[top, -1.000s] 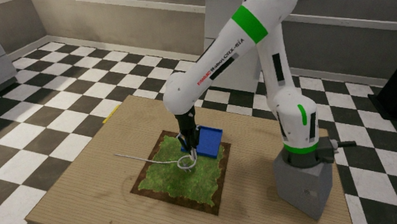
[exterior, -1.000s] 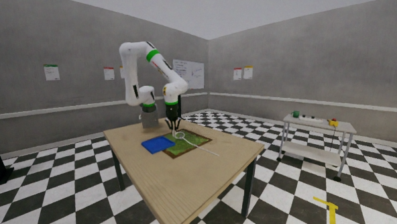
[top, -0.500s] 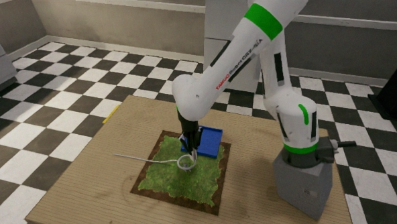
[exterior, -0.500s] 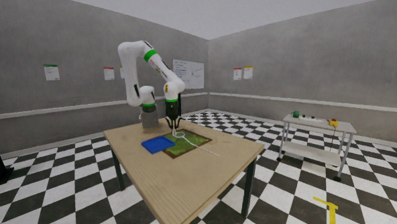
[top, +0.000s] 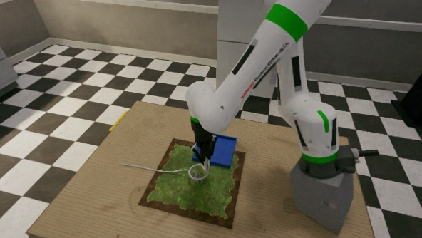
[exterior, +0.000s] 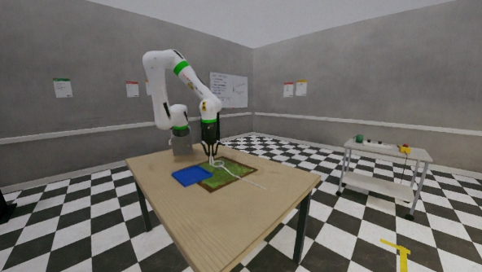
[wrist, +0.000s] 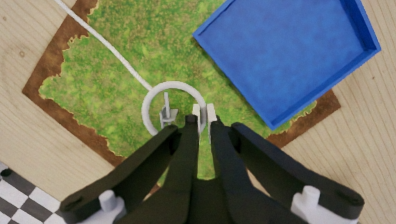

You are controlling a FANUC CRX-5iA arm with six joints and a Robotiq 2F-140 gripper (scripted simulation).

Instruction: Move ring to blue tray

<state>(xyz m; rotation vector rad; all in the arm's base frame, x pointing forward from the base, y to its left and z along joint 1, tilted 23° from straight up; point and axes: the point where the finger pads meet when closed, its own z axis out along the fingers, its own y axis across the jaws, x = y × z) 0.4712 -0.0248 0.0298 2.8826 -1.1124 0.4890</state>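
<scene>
My gripper is now 20 mm past the blue tray, 150 mm to the left of it and 70 mm above it. The rest, counted from my hand: white stake: 30 mm ahead, 50 mm to the left, 50 mm below; green grass mat: 30 mm ahead, 20 mm to the left, 90 mm below.
</scene>
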